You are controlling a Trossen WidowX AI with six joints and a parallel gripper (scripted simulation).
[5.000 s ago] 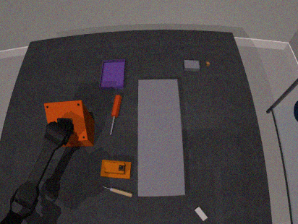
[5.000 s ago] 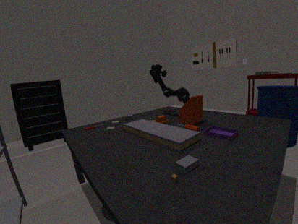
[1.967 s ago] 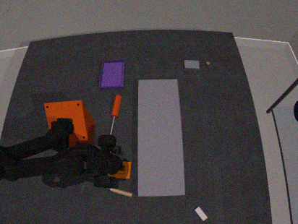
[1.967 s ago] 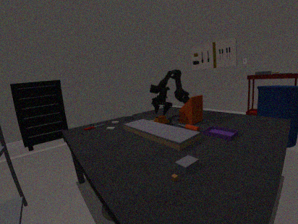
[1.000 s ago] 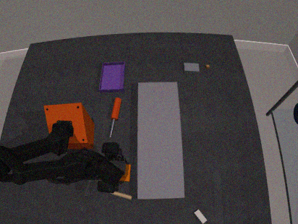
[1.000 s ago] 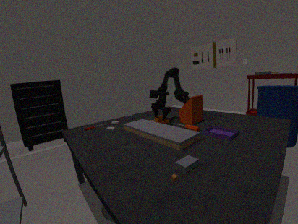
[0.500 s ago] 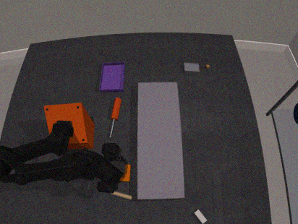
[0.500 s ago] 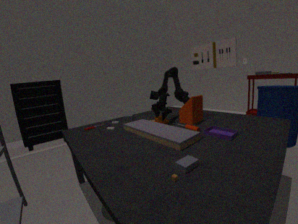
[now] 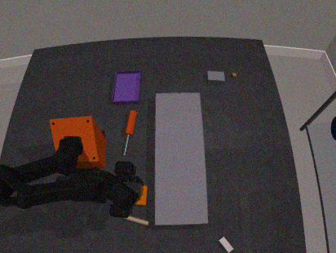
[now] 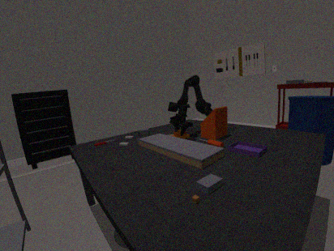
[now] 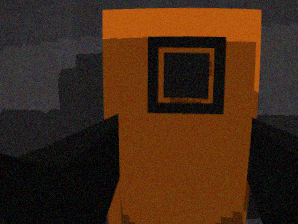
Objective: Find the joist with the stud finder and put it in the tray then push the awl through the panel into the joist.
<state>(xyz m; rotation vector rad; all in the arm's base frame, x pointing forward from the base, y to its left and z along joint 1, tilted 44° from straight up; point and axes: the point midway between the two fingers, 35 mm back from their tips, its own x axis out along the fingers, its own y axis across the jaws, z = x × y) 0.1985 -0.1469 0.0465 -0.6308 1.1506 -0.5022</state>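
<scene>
The awl lies 10 mm behind my gripper tip, 90 mm to the right of it and 20 mm below it. The rest, counted from my gripper tip: square light: 20 mm ahead, 30 mm above; then purple tray: 60 mm behind, 470 mm to the left, 10 mm below; then stud finder: 10 mm ahead, 20 mm above.
</scene>
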